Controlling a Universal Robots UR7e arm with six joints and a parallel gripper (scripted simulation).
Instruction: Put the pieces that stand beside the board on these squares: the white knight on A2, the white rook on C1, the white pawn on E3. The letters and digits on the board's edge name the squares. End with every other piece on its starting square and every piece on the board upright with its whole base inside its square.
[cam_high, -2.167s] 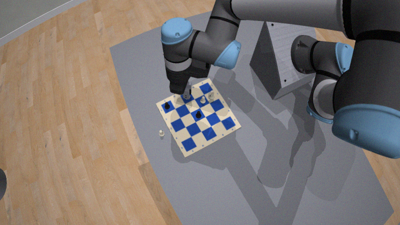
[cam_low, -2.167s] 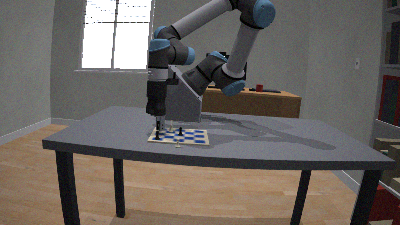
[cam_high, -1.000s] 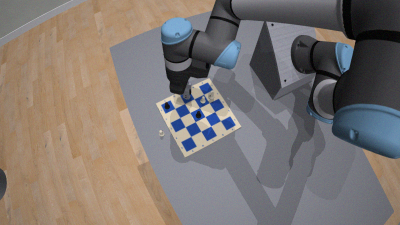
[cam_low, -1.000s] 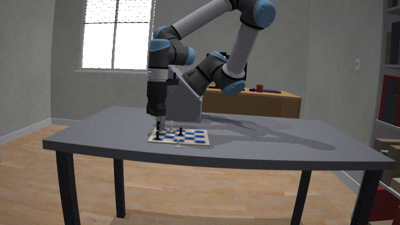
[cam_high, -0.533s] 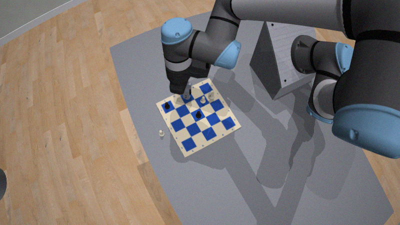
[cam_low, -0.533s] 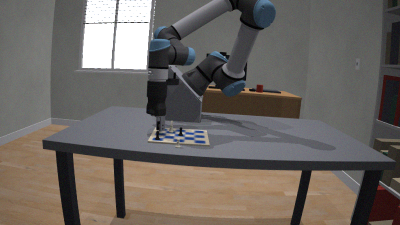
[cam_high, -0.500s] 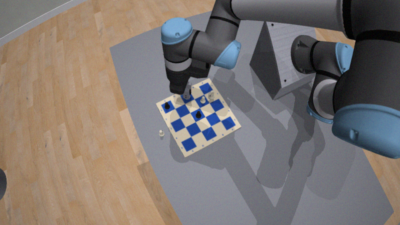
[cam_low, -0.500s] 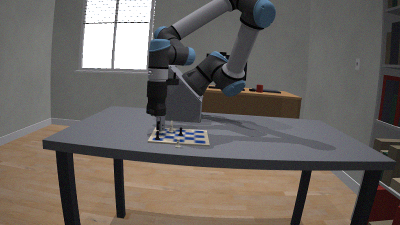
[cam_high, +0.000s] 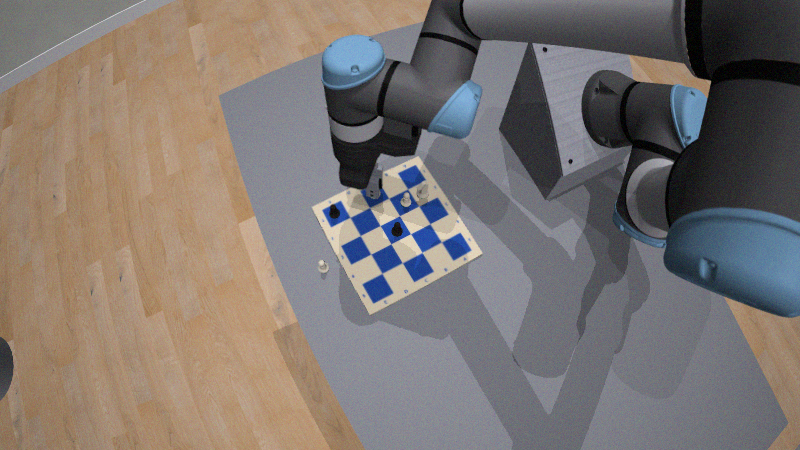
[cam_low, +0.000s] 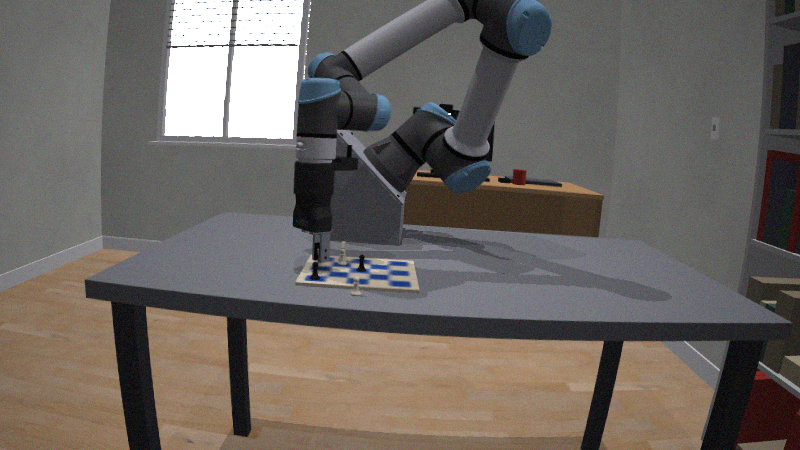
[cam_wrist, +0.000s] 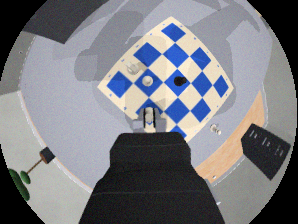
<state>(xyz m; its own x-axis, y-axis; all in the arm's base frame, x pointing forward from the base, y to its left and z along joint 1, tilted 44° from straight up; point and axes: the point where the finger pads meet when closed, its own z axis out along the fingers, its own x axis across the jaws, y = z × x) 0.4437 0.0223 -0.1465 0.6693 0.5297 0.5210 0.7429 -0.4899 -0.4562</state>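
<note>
The white rook is 10 mm below my hand. Also, from my hand: chessboard (80 mm to the left, 40 mm below); then white knight (80 mm behind, 30 mm to the left, 20 mm below).
</note>
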